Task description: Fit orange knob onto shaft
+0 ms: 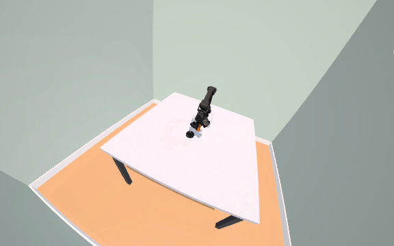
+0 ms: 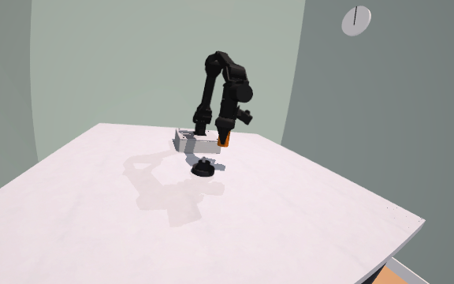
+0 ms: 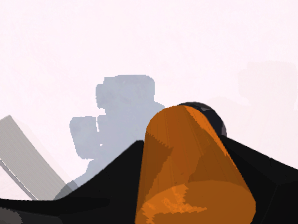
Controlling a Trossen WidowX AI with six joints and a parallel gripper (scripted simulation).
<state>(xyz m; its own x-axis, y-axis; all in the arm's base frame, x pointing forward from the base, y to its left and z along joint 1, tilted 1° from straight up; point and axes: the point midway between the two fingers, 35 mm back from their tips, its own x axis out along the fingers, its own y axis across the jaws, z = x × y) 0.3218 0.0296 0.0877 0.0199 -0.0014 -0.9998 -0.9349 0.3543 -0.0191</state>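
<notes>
Now: gripper tip 1 cm short of the dark round pedestal, 6 cm to the left of it and 9 cm above it. The rest, counted from my gripper tip: orange knob 3 cm above.
</notes>
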